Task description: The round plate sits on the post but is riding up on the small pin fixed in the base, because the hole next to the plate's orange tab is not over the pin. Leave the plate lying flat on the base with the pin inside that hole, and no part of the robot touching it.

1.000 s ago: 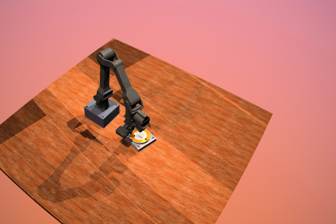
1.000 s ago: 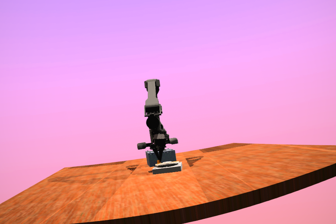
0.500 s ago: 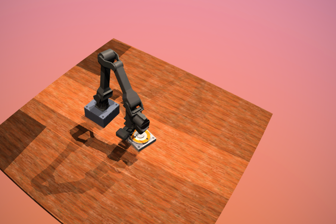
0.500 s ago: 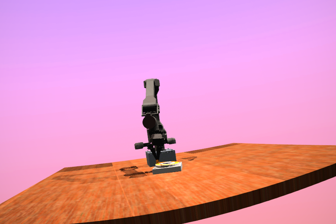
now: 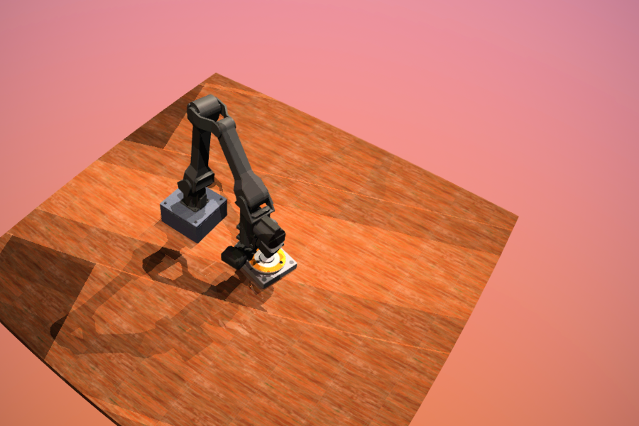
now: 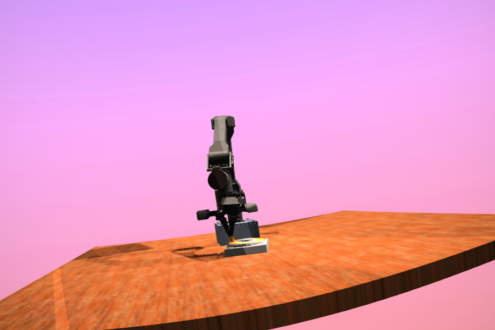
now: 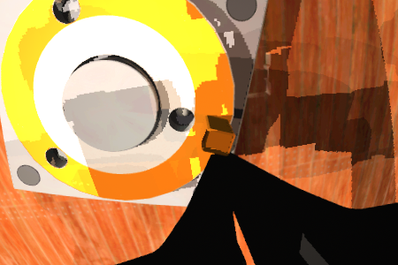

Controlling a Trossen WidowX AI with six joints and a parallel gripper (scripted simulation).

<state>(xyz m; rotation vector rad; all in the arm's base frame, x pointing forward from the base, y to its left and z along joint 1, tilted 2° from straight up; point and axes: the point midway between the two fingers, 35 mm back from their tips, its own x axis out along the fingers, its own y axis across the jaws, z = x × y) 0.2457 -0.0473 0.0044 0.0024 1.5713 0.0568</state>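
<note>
The round plate lies 20 mm to the left of my gripper tip, 20 mm ahead of it and 10 mm below it. The rest, counted from my gripper tip: base 40 mm to the left, 30 mm ahead, 20 mm below.
</note>
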